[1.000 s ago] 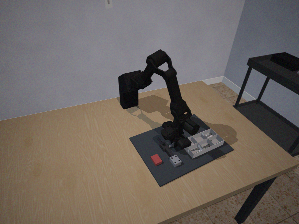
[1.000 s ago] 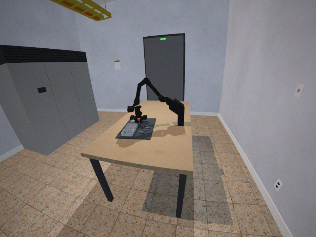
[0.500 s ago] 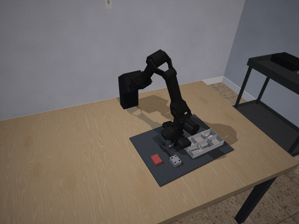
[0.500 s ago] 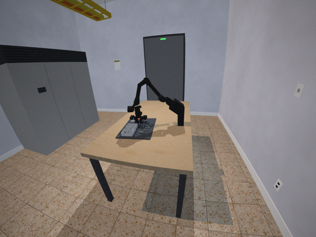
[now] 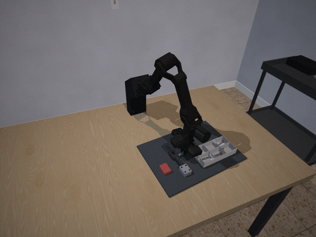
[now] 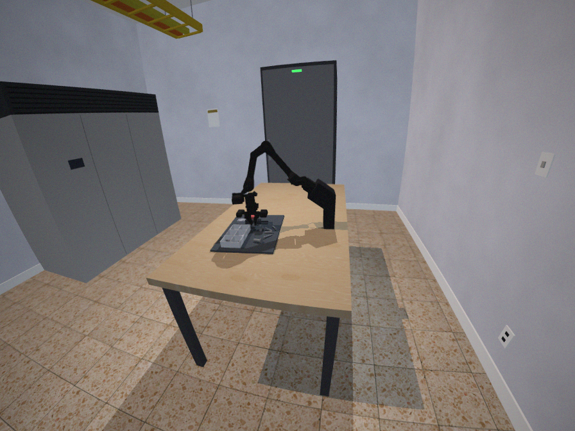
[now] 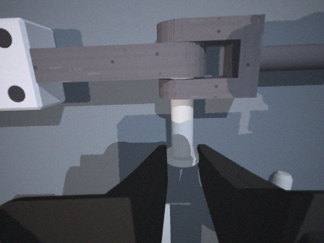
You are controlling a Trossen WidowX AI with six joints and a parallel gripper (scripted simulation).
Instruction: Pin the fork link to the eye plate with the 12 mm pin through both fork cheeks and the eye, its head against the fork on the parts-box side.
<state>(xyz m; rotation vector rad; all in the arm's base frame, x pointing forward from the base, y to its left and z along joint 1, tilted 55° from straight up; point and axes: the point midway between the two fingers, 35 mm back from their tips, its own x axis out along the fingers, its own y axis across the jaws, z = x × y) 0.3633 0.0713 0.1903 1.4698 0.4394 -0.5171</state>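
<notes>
The grey pin is 20 mm to the right of my hand and 30 mm below it. Round my hand: eye plate (20 mm ahead, 50 mm to the right, 30 mm below); then light grey headed pin (60 mm behind, 30 mm to the left, 40 mm below); then mat (50 mm to the left, 50 mm below).
</notes>
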